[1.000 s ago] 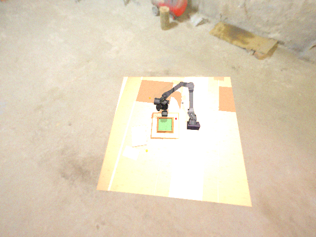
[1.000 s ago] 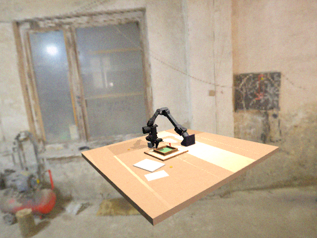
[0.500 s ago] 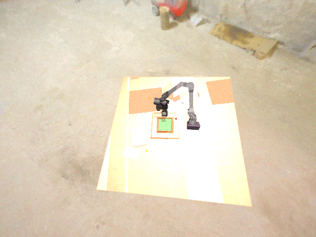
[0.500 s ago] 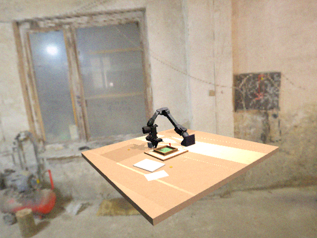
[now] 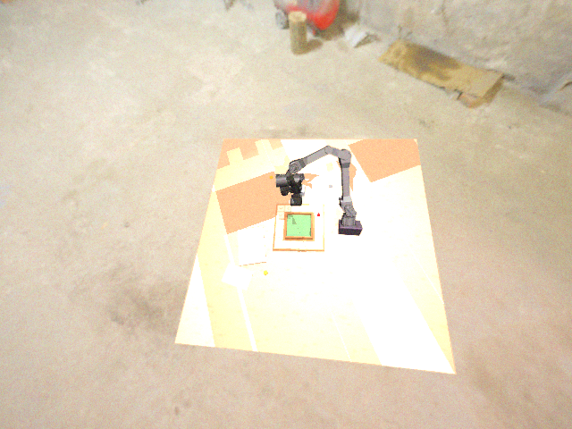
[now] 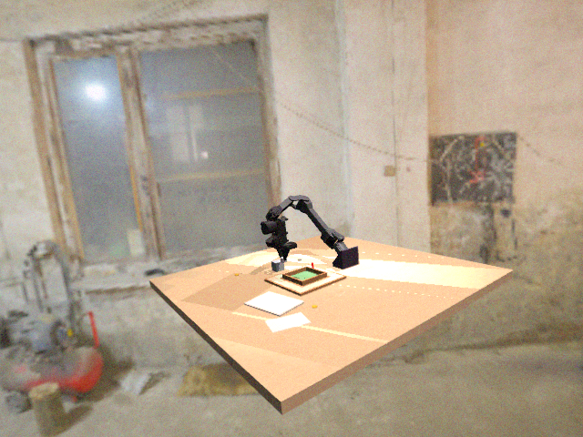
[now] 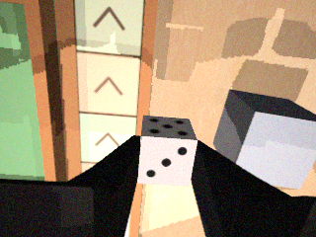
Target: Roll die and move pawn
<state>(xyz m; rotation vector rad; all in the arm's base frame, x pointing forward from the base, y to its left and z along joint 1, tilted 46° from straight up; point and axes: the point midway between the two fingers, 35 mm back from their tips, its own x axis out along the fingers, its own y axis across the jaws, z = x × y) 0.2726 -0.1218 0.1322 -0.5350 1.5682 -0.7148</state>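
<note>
Now: gripper tip 12 cm past the red pawn, 9 cm to the right of it and 5 cm above it. Round my gripper tip: grey-blue cube (2 cm behind, 8 cm to the right, 5 cm below); green dice tray (15 cm to the left, 7 cm below); white die (right at my gripper tip).
</note>
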